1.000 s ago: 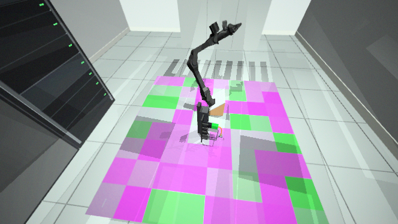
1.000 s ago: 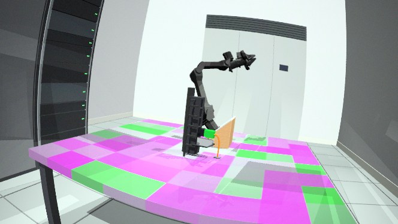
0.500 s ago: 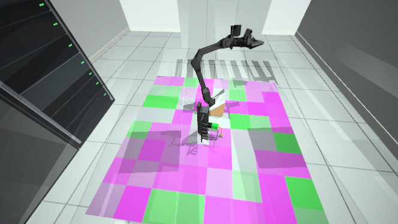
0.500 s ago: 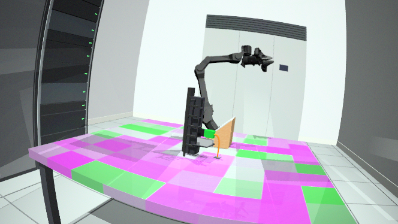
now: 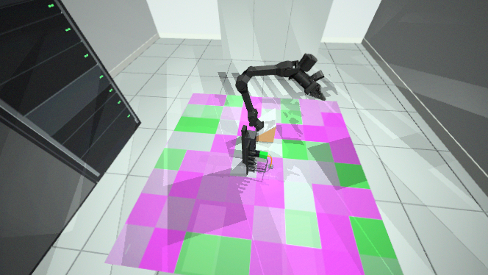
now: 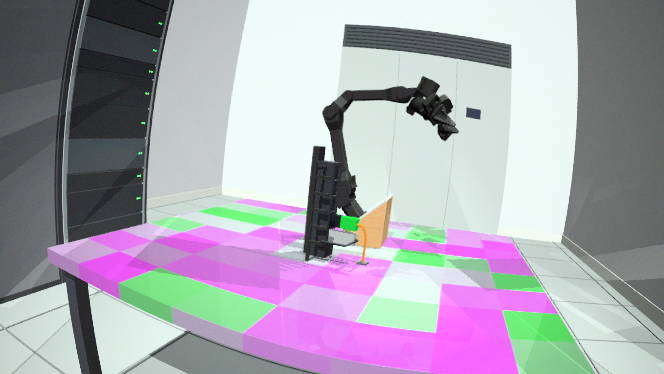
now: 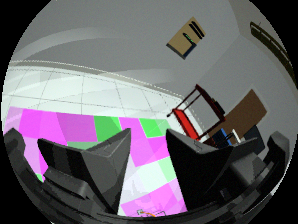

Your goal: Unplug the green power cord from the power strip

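Right now my gripper tip is 120 mm short of the green plug, 300 mm to the left of it and 300 mm above it.
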